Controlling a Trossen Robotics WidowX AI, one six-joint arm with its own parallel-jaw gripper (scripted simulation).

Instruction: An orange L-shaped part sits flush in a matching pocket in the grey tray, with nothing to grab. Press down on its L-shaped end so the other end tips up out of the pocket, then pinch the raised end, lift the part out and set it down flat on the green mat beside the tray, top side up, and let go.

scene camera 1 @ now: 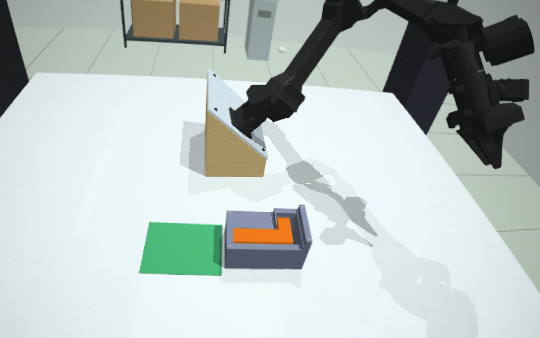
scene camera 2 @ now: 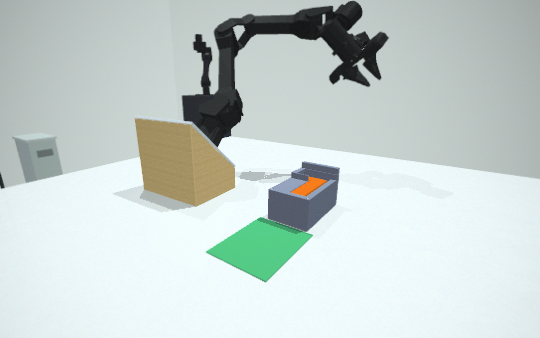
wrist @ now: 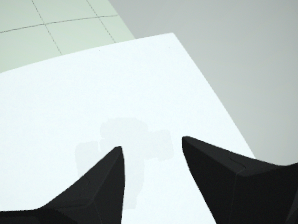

Labels:
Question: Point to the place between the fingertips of the gripper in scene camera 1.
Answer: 492,166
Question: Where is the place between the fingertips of the gripper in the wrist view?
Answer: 152,148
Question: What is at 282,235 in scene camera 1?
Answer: An orange L-shaped part.

